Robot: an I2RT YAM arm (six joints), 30 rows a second.
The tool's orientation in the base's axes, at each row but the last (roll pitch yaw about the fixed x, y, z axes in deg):
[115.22 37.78 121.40]
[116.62 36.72 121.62]
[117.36 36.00 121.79]
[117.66 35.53 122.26]
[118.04 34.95 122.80]
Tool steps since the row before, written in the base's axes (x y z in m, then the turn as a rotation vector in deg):
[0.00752 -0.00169 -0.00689 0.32 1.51 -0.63]
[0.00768 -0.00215 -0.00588 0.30 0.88 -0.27]
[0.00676 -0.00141 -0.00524 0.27 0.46 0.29]
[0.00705 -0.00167 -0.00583 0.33 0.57 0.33]
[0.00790 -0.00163 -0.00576 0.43 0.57 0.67]
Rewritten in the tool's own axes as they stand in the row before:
[-0.00002 -0.00554 0.00873 1.27 0.62 0.88]
[-0.00118 -0.00492 0.00852 0.64 0.44 0.58]
[-0.00077 -0.00395 0.00768 0.03 0.56 0.24]
[-0.00082 -0.00451 0.00809 0.06 0.67 0.31]
[-0.00133 -0.00432 0.00882 -0.18 0.92 0.27]

